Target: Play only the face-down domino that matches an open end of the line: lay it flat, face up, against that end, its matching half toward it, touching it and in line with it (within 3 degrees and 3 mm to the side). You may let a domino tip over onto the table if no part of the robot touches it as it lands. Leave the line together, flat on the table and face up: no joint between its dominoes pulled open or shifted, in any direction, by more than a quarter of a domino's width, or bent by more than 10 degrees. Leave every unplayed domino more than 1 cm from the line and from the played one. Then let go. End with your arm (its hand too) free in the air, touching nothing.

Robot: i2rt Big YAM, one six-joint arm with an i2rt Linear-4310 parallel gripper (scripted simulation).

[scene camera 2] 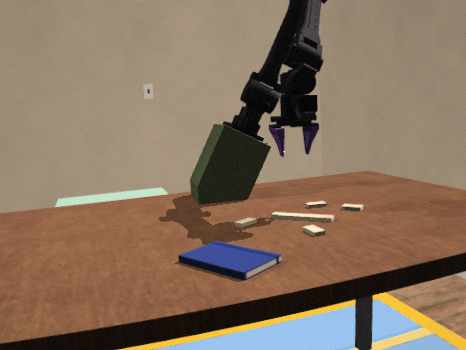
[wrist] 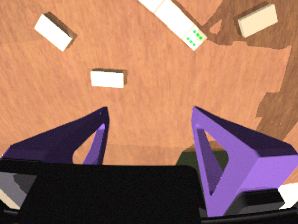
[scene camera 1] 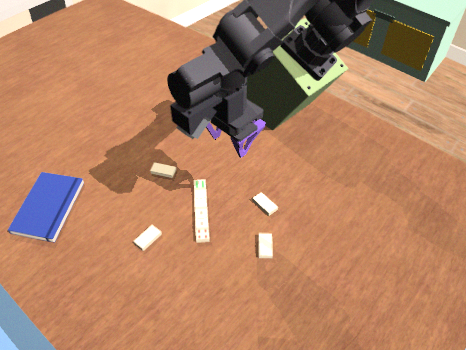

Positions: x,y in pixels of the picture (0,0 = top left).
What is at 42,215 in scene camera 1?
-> A blue book.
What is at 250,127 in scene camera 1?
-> My gripper.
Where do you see a domino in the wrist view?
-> At 49,28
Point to a blue book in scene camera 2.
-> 235,261
